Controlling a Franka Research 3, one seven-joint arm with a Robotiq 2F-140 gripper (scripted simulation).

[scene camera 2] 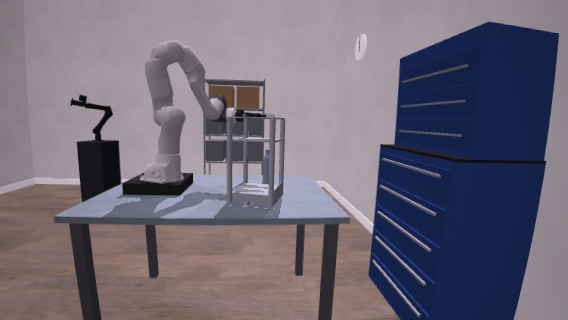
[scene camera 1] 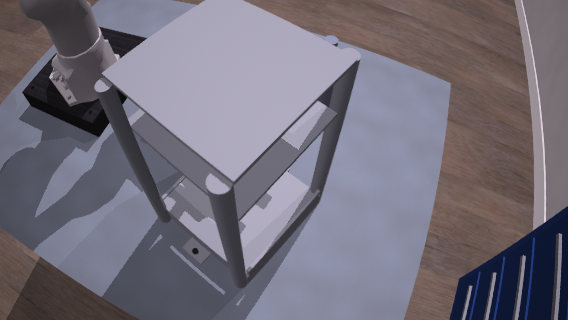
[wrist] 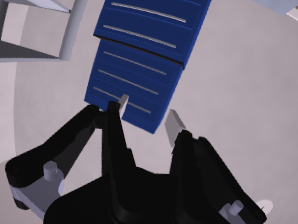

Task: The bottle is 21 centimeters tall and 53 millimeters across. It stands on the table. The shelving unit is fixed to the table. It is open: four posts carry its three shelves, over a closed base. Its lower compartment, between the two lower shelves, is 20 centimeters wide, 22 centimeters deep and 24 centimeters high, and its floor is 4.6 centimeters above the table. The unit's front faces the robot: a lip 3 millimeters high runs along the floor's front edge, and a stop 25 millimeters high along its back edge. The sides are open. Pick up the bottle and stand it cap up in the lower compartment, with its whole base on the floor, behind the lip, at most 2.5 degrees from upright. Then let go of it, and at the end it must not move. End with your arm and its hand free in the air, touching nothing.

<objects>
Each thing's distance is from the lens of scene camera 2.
grey shelving unit [scene camera 2: 249,194]: 125 cm
</objects>
